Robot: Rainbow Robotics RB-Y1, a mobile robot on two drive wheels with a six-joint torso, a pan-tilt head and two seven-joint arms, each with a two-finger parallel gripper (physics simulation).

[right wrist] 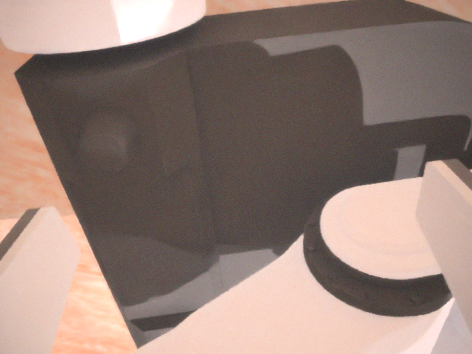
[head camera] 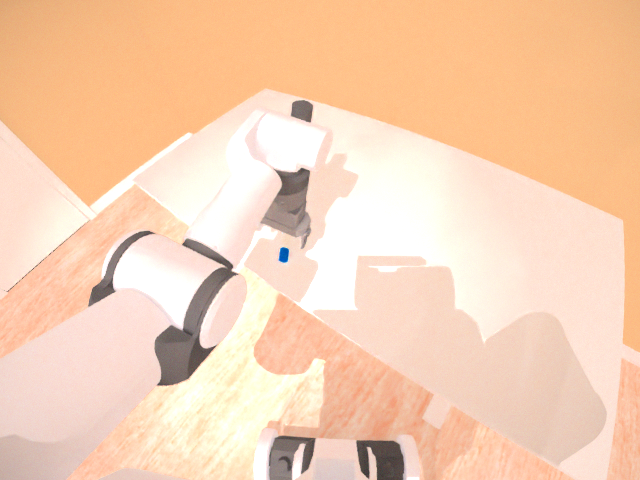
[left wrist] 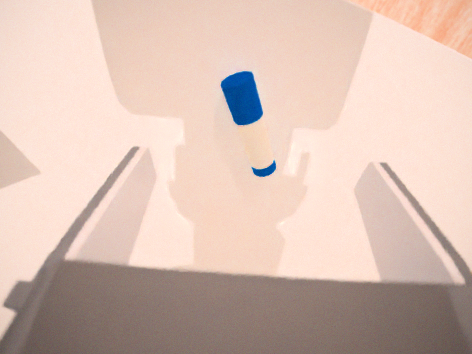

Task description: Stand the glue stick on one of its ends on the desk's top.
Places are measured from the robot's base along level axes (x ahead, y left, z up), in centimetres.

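Pixels of known places: left gripper, fingertip midpoint: point(head camera: 280, 236) point(left wrist: 257, 168); right gripper, fingertip midpoint: point(right wrist: 238, 210).
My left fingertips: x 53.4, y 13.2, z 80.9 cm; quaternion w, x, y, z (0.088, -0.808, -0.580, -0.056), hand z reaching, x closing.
Observation:
Behind a point stands the place of what it marks.
The glue stick point(head camera: 283, 254) @(z 74.4, x 52.7, y 13.7 cm) point(left wrist: 252, 132) @(z 74.3, x 55.6, y 13.8 cm), with a blue cap, a cream body and a blue end band, lies on its side on the pale desk's top point(head camera: 465, 206) @(z 72.0, x 70.9, y -36.8 cm) point(left wrist: 50, 75) @(z 72.0, x 47.6, y 2.1 cm). In the head camera view its blue cap shows; the arm and gripper hide the rest. My left gripper point(head camera: 288, 238) @(z 80.9, x 53.4, y 13.2 cm) point(left wrist: 257, 168) @(z 80.9, x 53.4, y 13.2 cm) is open above the desk. In its wrist view the stick shows beyond and between the spread fingers, slightly slanted, cap away from the gripper, with nothing gripped. My right gripper point(right wrist: 238, 210) @(z 42.4, x -9.1, y -25.0 cm) is open, with nothing held; it is away from the stick.
The wood-grained floor point(head camera: 217, 413) @(z 0.0, x 12.6, y 53.7 cm) lies along the desk's lower-left edge. A pale box-like piece of furniture point(head camera: 36, 217) @(z 28.1, x 105.4, y 206.5 cm) stands at the far left. The robot's dark and white base parts point(right wrist: 260, 125) @(z 16.9, x -13.9, y -14.0 cm) fill much of the right wrist view.

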